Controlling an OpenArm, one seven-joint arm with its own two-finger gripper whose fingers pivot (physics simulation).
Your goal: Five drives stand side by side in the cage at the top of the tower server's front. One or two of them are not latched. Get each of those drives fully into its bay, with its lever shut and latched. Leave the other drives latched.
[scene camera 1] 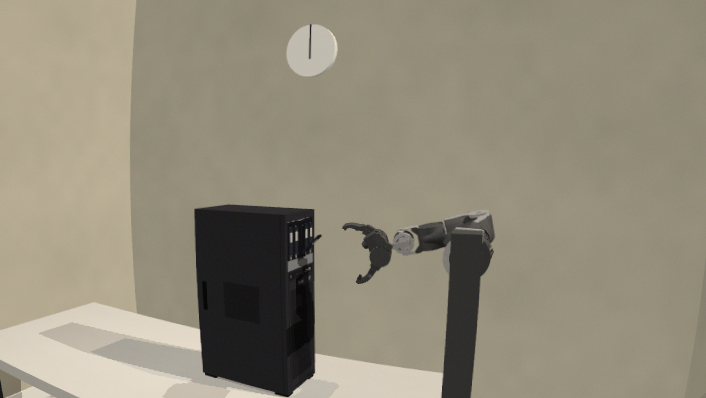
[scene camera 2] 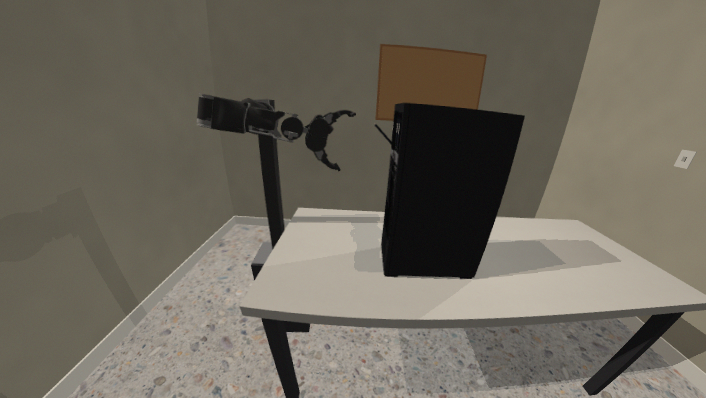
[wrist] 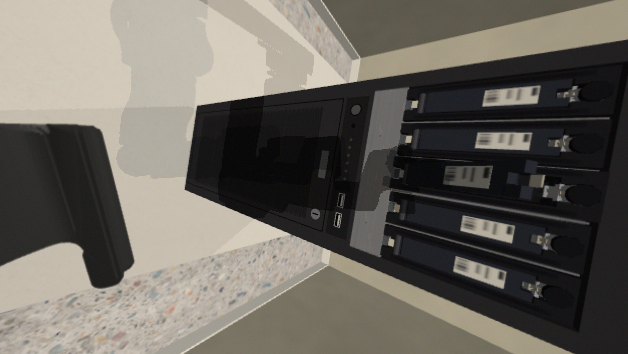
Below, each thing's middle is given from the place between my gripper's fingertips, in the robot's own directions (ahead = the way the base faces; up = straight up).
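A black tower server [scene camera 1: 257,321] is 10 mm to the right of my hand, 300 mm ahead of it and 160 mm below it. My hand itself is 20 mm below the drive lever [wrist: 500,177], 10 mm to the right of it and 110 mm short of it. Of these things, going by their middles, the lever is the nearest to my hand.
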